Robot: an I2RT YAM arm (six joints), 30 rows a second.
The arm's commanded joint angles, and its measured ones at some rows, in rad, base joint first. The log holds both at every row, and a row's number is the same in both.
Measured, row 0:
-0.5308, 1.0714, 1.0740, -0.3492, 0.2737, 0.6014
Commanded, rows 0 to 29:
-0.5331, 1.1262, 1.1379, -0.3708, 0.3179, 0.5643
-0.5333, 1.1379, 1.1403, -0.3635, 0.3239, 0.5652
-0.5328, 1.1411, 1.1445, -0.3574, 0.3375, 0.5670
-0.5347, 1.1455, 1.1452, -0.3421, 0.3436, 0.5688
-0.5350, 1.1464, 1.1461, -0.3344, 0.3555, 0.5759
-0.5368, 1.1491, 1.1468, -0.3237, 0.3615, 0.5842
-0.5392, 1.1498, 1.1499, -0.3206, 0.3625, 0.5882
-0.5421, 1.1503, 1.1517, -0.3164, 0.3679, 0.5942
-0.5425, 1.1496, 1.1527, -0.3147, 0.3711, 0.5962
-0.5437, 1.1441, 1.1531, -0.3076, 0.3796, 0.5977
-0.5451, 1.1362, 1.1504, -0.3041, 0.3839, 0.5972
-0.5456, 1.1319, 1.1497, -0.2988, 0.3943, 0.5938
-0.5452, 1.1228, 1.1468, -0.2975, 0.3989, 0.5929
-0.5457, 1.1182, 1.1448, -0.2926, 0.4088, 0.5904
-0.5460, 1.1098, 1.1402, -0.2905, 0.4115, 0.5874
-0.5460, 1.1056, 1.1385, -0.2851, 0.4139, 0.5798
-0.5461, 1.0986, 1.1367, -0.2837, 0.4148, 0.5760
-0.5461, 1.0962, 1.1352, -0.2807, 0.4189, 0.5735
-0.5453, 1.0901, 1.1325, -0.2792, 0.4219, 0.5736
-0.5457, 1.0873, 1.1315, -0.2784, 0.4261, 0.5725
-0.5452, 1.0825, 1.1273, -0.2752, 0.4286, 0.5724
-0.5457, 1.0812, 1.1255, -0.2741, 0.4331, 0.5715
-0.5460, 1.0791, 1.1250, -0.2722, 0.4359, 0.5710
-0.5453, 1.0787, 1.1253, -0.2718, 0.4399, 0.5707
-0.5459, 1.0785, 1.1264, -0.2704, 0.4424, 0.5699
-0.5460, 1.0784, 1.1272, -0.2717, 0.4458, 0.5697
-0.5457, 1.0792, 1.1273, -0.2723, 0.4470, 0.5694
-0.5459, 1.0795, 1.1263, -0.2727, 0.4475, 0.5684
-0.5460, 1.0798, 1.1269, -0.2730, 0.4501, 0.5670
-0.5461, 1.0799, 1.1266, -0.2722, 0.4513, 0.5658
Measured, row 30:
-0.5419, 1.1015, 1.1046, -0.3096, 0.4217, 0.5873
